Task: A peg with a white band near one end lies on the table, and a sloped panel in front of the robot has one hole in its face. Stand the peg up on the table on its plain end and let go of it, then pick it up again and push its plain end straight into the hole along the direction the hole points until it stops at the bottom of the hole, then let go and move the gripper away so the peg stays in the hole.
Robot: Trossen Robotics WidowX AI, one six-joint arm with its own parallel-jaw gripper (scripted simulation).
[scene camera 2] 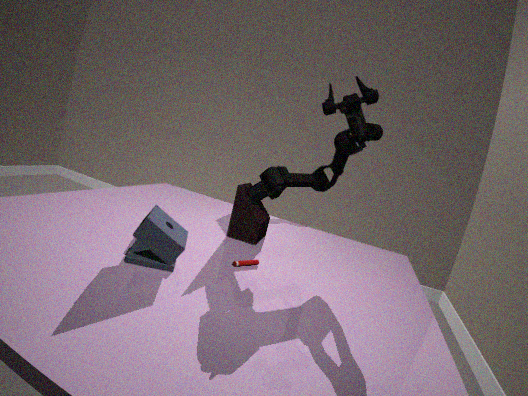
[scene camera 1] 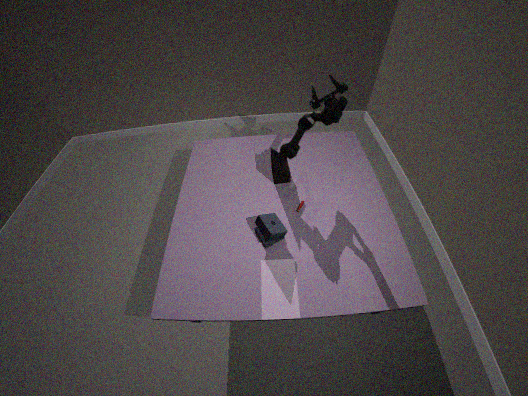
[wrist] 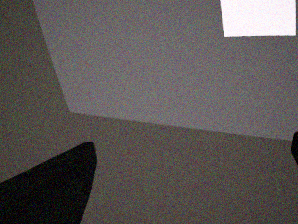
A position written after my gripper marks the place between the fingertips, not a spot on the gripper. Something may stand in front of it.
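Note:
You'd find my gripper (scene camera 2: 343, 79) open and holding nothing. The wrist view has my gripper (wrist: 197, 147) in it too.

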